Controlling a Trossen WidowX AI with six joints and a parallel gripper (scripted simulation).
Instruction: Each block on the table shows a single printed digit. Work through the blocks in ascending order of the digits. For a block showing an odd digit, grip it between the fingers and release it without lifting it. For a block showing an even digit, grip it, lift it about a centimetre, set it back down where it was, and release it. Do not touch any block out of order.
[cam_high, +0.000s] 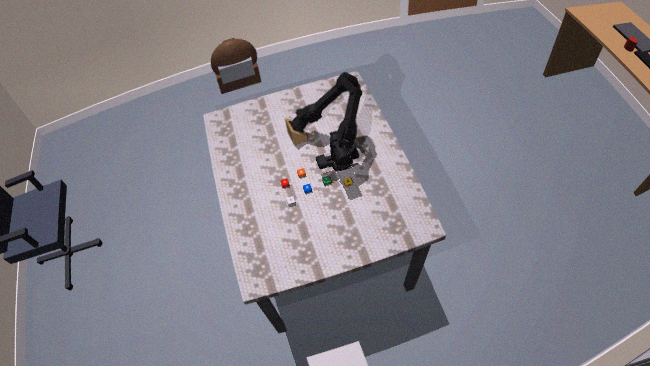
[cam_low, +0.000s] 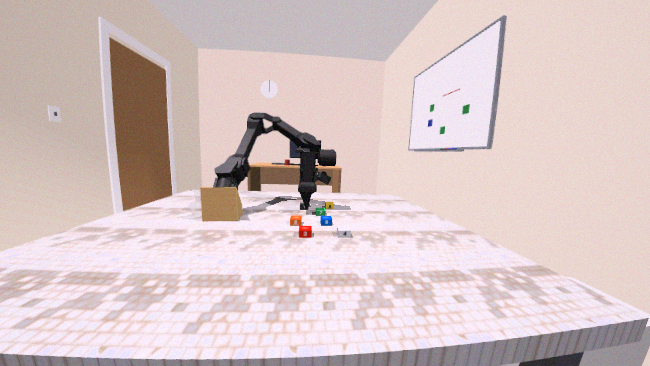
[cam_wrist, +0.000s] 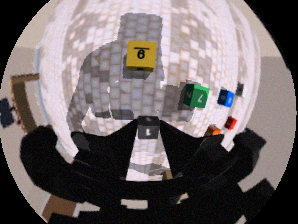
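Now: gripper tip 1 cm past the black block. Round my gripper tip: yellow block (9 cm ahead, 1 cm to the left); orange block (5 cm behind, 16 cm to the right); green block (4 cm ahead, 8 cm to the right).
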